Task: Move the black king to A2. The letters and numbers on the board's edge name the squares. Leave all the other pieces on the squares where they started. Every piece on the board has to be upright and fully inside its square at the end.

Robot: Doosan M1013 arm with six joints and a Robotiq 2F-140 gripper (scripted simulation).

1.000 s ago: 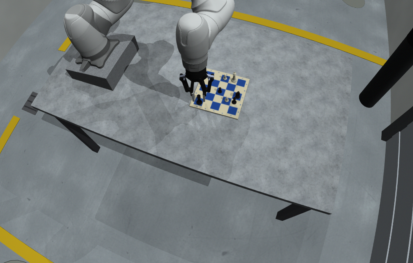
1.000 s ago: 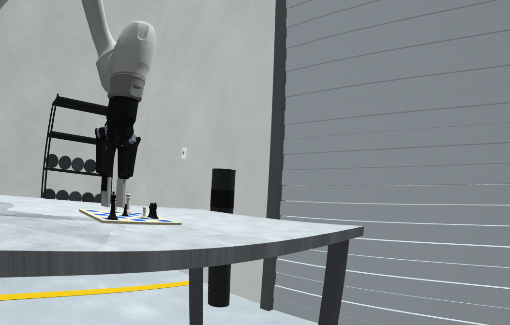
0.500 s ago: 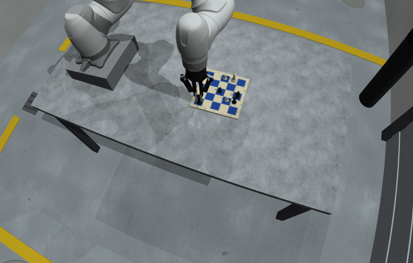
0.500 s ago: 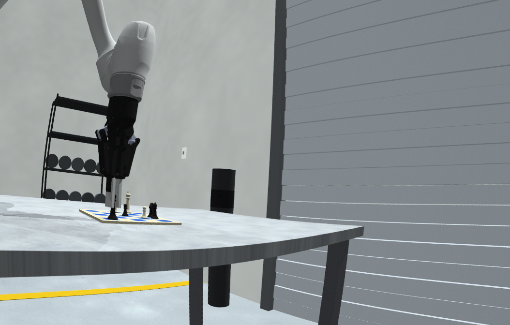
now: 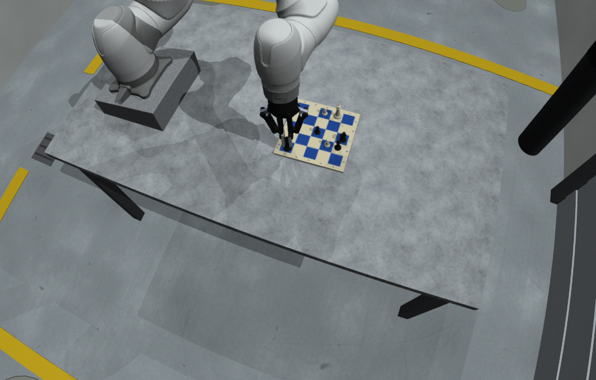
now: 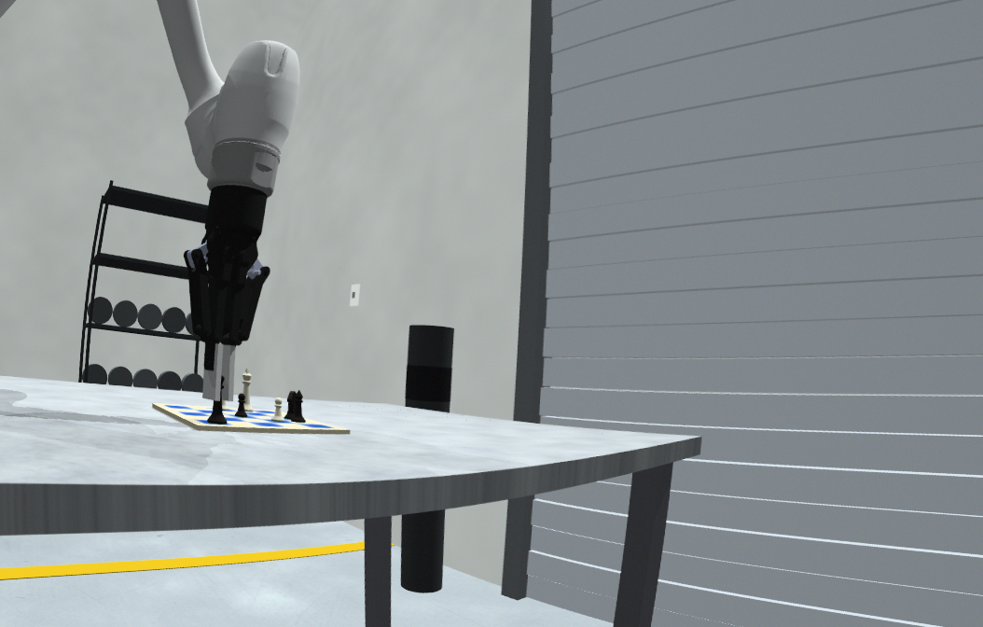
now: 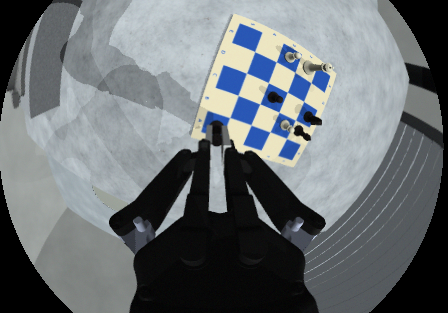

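Now: the black pawn 7 cm ahead of my hand, 8 cm to the left of it and 5 cm below it. Round my hand: black king (3 cm below); chessboard (7 cm ahead, 8 cm to the left, 6 cm below).
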